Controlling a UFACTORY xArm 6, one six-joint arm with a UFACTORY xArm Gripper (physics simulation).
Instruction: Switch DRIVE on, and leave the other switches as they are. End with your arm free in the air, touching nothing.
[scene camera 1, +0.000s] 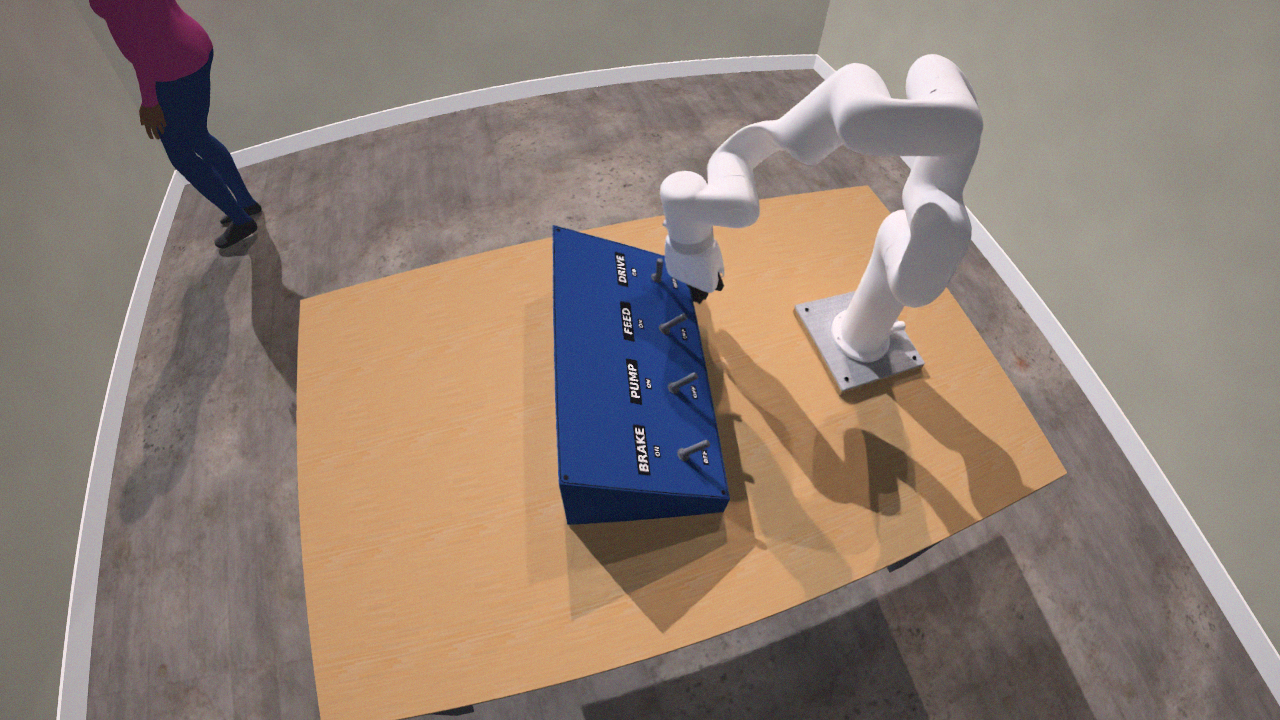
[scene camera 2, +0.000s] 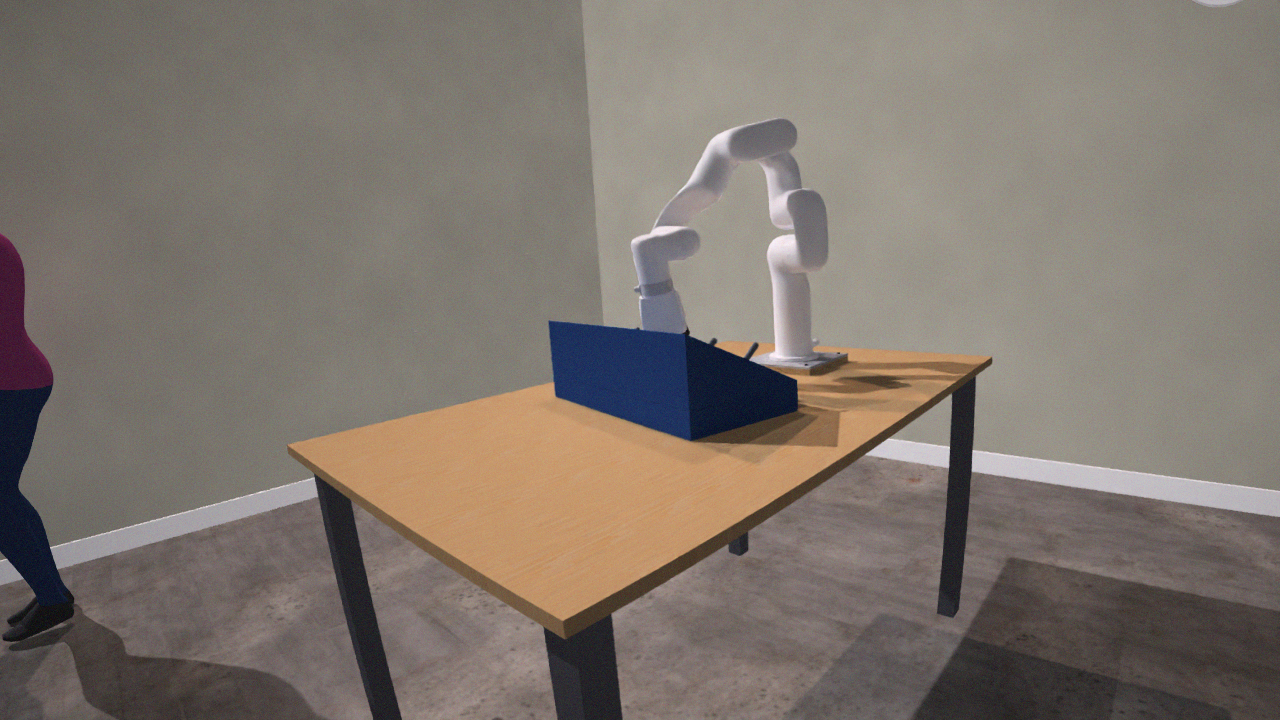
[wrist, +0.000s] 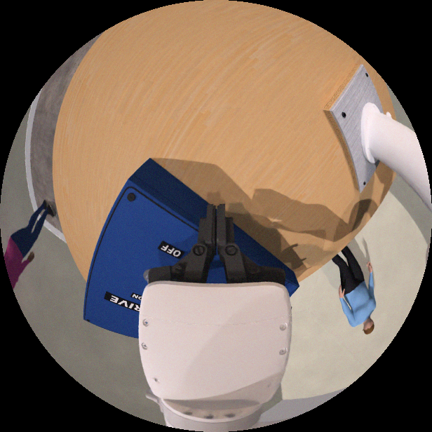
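Where they show: gripper, fingertip midpoint: (scene camera 1: 700, 297); arm's base, link origin: (scene camera 1: 860, 336) (scene camera 2: 794, 357).
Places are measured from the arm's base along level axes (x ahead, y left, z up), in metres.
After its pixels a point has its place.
The blue console (scene camera 1: 595, 402) @(x 0.558, y 0.092, z 0.128 m) (scene camera 2: 617, 367) @(x 0.603, y 0.009, z 0.078 m) (wrist: 115, 250) has four labelled levers. In scene camera 1, the DRIVE lever (scene camera 1: 657, 271) @(x 0.383, y -0.171, z 0.092 m) stands more upright than the others, leaning away from OFF; I cannot tell whether it is fully at ON. The FEED lever (scene camera 1: 673, 324) @(x 0.390, y -0.049, z 0.089 m), PUMP lever (scene camera 1: 682, 384) @(x 0.411, y 0.069, z 0.088 m) and BRAKE lever (scene camera 1: 692, 451) @(x 0.432, y 0.187, z 0.089 m) lean toward OFF. My gripper (scene camera 1: 702, 296) @(x 0.301, y -0.144, z 0.028 m) (wrist: 216, 213) is shut and empty, low by the console's OFF-side edge between DRIVE and FEED. Its housing is close beside the DRIVE lever; contact is unclear. The console hides my fingertips in scene camera 2.
The console stands on the wooden table (scene camera 1: 420, 429) @(x 0.862, y -0.010, z -0.022 m) (scene camera 2: 537, 483) @(x 0.907, y 0.176, z -0.021 m). My arm's metal base plate (scene camera 1: 819, 335) @(x 0.086, y -0.023, z 0.000 m) (wrist: 350, 110) is across from the levers' OFF side. A person in magenta (scene camera 1: 183, 80) (scene camera 2: 22, 429) stands beyond the table. A person in light blue (wrist: 359, 302) shows in the wrist view.
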